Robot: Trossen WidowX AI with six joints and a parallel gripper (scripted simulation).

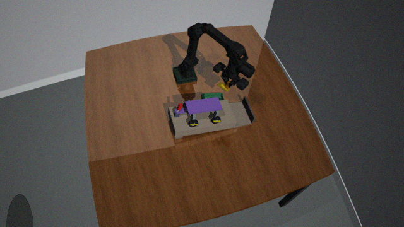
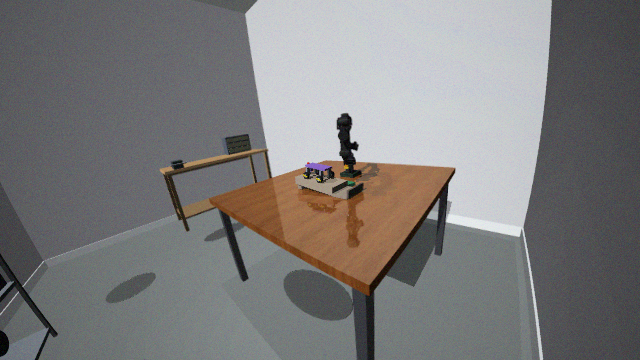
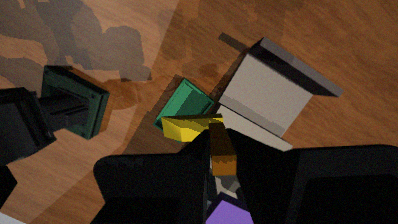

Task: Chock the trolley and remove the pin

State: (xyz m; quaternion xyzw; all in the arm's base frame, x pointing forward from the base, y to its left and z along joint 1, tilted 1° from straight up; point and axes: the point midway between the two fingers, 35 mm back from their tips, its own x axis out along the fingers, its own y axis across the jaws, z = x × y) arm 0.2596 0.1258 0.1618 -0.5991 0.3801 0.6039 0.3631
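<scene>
My gripper tip is 20 mm past the yellow chock, 10 mm to the left of it and 10 mm above it. Round my gripper tip: purple-topped trolley (170 mm to the right, 70 mm ahead, 40 mm below); then dark end wall (120 mm below, 100 mm to the left, 100 mm ahead); then green tray (160 mm below, 50 mm to the right, 40 mm behind).
</scene>
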